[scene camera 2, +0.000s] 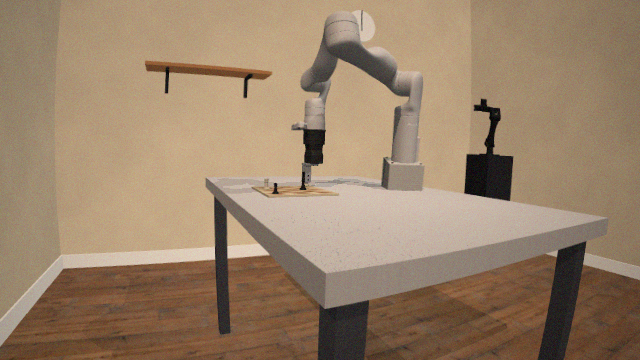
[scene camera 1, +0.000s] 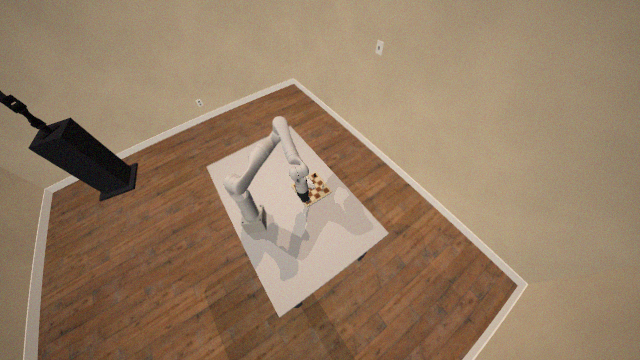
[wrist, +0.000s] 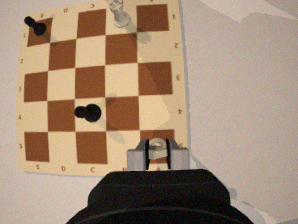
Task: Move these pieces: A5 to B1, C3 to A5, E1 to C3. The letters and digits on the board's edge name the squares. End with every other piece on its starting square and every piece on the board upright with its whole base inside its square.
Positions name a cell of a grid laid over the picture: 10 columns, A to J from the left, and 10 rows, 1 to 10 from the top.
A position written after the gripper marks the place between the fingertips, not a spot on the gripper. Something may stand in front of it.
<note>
In view: the gripper (scene camera 2: E6) and a chessboard (wrist: E4).
The gripper also shows in the wrist view (wrist: F7).
</note>
